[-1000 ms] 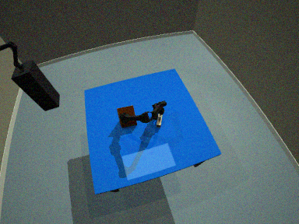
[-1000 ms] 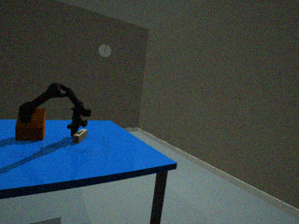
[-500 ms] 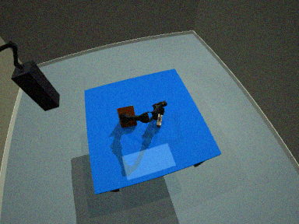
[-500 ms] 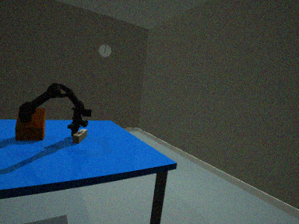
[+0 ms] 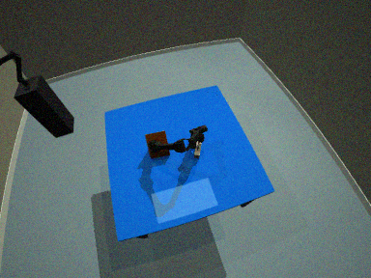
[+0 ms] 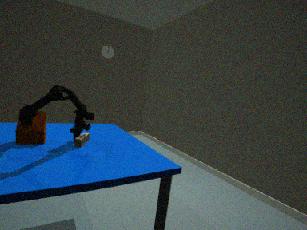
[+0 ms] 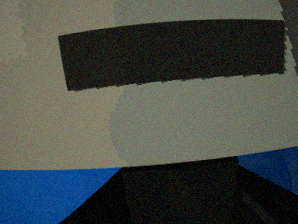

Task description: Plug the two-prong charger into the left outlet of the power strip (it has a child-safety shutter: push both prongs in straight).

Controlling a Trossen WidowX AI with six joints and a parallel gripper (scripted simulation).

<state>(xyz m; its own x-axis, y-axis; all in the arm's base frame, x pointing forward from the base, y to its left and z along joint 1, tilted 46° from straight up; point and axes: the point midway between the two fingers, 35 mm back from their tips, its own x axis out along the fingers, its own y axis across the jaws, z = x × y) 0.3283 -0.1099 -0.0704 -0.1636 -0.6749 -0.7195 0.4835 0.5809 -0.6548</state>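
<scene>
My gripper tip is now 1 cm to the left of the black two-prong charger, 1 cm below it and 1 cm short of it.
</scene>
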